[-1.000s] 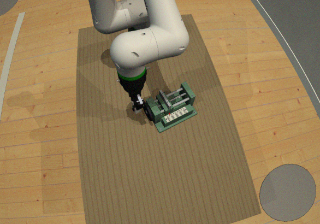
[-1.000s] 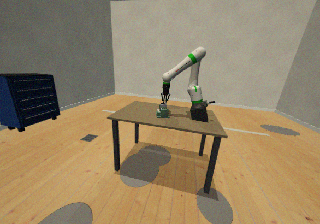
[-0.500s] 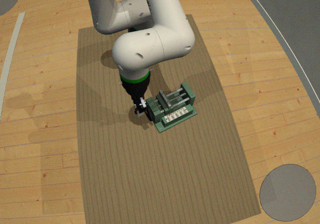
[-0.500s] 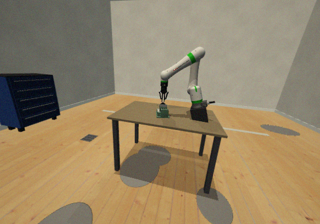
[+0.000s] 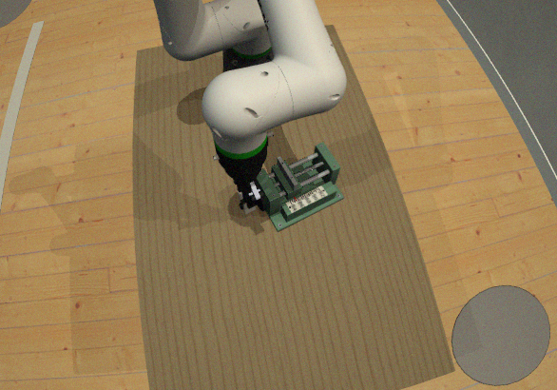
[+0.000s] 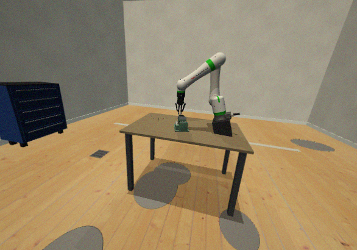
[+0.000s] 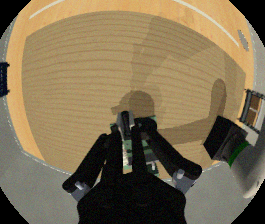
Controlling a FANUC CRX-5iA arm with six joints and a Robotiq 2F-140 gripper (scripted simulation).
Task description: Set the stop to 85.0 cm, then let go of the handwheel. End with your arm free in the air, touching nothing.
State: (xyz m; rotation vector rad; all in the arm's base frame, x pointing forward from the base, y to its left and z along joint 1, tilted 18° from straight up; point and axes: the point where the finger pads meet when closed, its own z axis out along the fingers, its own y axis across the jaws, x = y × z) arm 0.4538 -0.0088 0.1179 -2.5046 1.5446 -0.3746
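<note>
My gripper is now 10 cm to the right of the stop block, 6 cm past it and 2 cm above it.
</note>
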